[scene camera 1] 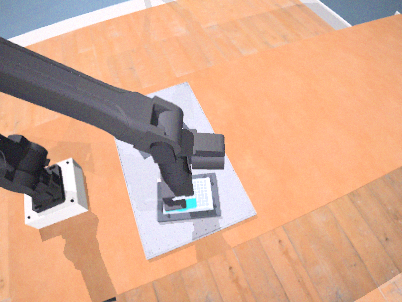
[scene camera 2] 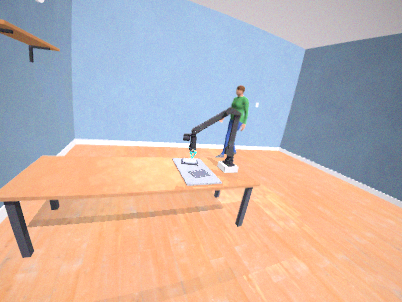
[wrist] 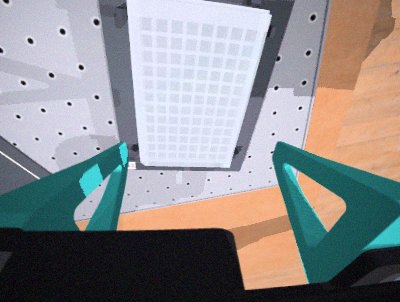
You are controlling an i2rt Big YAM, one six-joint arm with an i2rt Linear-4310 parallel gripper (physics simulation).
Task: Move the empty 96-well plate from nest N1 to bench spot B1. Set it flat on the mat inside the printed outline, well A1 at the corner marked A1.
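Frame: origin at the arm's base, x back, y left, z down, level; centimetres.
Seen in the pictures: gripper, fingertip midpoint: [scene camera 1: 180, 191] [scene camera 2: 191, 156] [wrist: 202, 149]; arm's base, origin of the base link: [scene camera 1: 48, 188] [scene camera 2: 228, 163].
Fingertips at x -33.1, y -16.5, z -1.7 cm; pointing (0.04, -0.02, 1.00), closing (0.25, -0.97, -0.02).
Pixels of each thing's middle, then the offset from my fingertips to it. "*": a spot on its surface instead. Level surfaces: height alone.
- white 96-well plate, body centre: [wrist: 191, 101] [scene camera 1: 187, 195] [scene camera 2: 189, 160] dx -1.3, dy +0.1, dz +4.3 cm
- dark nest, body centre: [wrist: 191, 96] [scene camera 1: 187, 196] [scene camera 2: 189, 161] dx -1.3, dy +0.1, dz +5.2 cm
- small white tag, surface spot: [wrist: 132, 165] * dx +4.1, dy +7.5, dz +5.0 cm
- dark patch, surface spot: [scene camera 2: 199, 173] * dx -1.1, dy +25.1, dz +6.1 cm
- wooden table, its level: dz +7.5 cm
The white 96-well plate [scene camera 1: 204, 191] [scene camera 2: 189, 160] [wrist: 192, 90] sits in the dark nest [scene camera 1: 216, 200] [wrist: 114, 85] on the light grey perforated board. A small white tag [wrist: 132, 165] is at the nest's near left corner in the wrist view; its print is too blurred to read. My gripper [scene camera 1: 181, 202] [scene camera 2: 193, 154] [wrist: 202, 149] is open and empty, with teal fingers above the plate's near end, one to each side of it. A dark patch [scene camera 2: 199, 173] with a pattern lies on the board. At the left edge of the wrist view a dark area [wrist: 12, 162] with a white line shows; the arm mostly hides it in scene camera 1.
The perforated board [scene camera 1: 235, 210] [scene camera 2: 212, 180] [wrist: 45, 90] lies on the wooden table [scene camera 1: 300, 100] [scene camera 2: 100, 175]. The arm's white base [scene camera 1: 77, 187] [scene camera 2: 228, 168] stands beside the board. A person in green [scene camera 2: 240, 107] stands behind the arm.
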